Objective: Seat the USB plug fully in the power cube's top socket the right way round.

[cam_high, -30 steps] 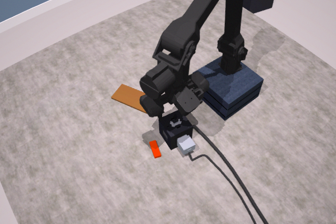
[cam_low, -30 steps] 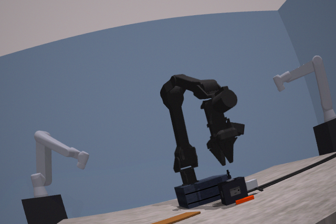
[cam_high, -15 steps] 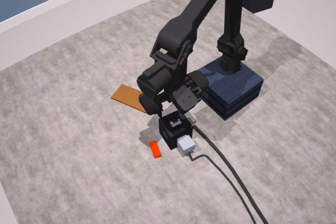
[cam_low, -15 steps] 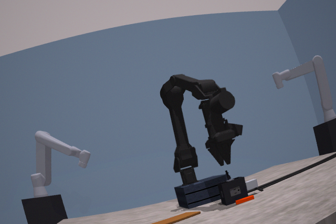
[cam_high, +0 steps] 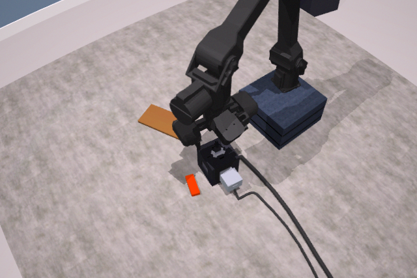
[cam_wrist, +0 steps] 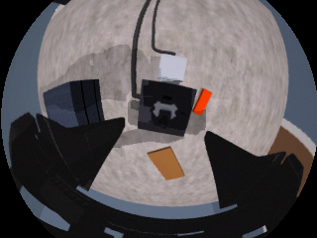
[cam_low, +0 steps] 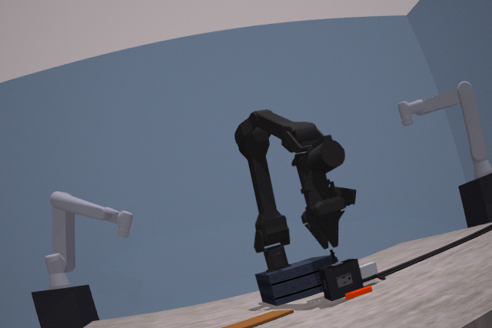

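Right now my gripper tip is 3 cm above the USB plug. From my gripper tip the other things lie so: orange block 8 cm ahead, 2 cm to the left, 11 cm below; then flat board 5 cm ahead, 20 cm to the right, 11 cm below.
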